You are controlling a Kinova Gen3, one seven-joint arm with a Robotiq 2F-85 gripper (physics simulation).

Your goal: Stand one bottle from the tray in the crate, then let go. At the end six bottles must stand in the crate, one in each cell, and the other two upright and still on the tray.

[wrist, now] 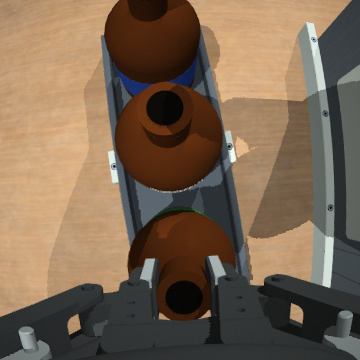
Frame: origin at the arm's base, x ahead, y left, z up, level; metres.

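Where they show: gripper, between the fingertips: (182,273).
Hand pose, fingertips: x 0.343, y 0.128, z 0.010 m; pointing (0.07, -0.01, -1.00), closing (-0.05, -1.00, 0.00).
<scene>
Each offset is from my fingertips to the top centre of the thing. "spot": to the spot under its first point. Level surfaces: height alone.
Three brown bottles stand in a row in the narrow grey tray {dx +0.081, dy +0.000, dz -0.102 m} (145,202). The nearest bottle {dx -0.003, dy +0.000, dz +0.032 m} (182,232), with a trace of green label, stands at the tray's lower end. My gripper (182,273) is shut on this bottle's neck, with one finger pad on each side just below the dark mouth. The middle bottle {dx +0.084, dy +0.001, dz +0.032 m} (170,160) stands upright and shows a thin white edge below its shoulder. The far bottle {spot: dx +0.141, dy +0.005, dz -0.013 m} (152,47) has a blue label and is cut off by the top of the view. Part of the crate {dx +0.063, dy -0.152, dz -0.098 m} (320,165) shows at the right; its cells are out of view.
The tray has small white screwed tabs {spot: dx +0.076, dy +0.055, dz -0.113 m} (113,166) {spot: dx +0.085, dy -0.056, dz -0.113 m} (230,146) on its two long sides. The crate's pale rim with screws runs down the right side, with a dark wall beyond it. Wooden table top {dz -0.128 m} (270,65) with shadows lies between tray and crate.
</scene>
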